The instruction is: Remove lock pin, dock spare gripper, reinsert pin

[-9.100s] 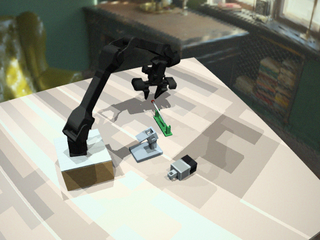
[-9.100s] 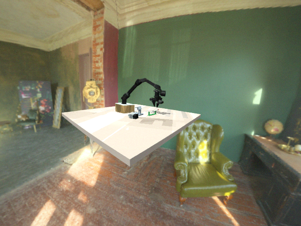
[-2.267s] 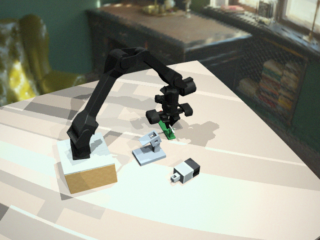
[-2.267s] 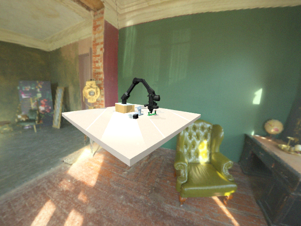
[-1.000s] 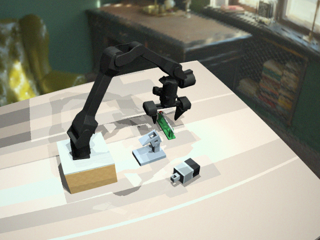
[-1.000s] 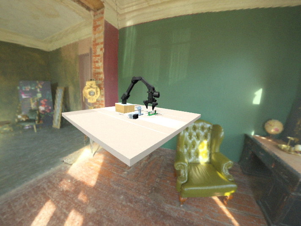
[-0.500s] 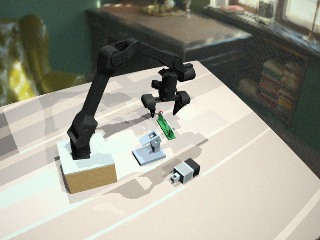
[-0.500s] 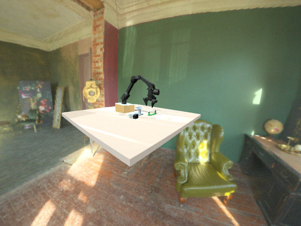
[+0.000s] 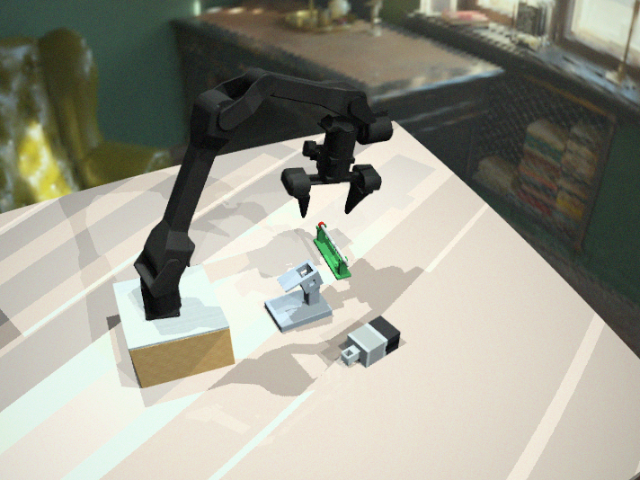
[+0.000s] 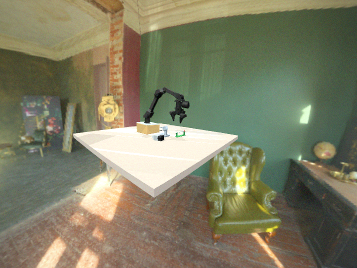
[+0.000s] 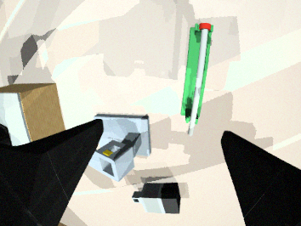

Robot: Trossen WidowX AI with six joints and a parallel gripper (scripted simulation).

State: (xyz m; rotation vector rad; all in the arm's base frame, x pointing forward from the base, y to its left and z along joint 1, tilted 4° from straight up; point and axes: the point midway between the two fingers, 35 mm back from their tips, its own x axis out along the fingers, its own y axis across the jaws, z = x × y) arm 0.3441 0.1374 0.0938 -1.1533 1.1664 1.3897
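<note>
Right now my gripper tip is 250 mm to the left of the spare gripper, 120 mm above it and 10 mm short of it. Also, from my gripper tip: green rack (120 mm below, 30 mm to the left, 30 mm ahead); then grey mount (100 mm to the right, 90 mm below, 70 mm behind).
</note>
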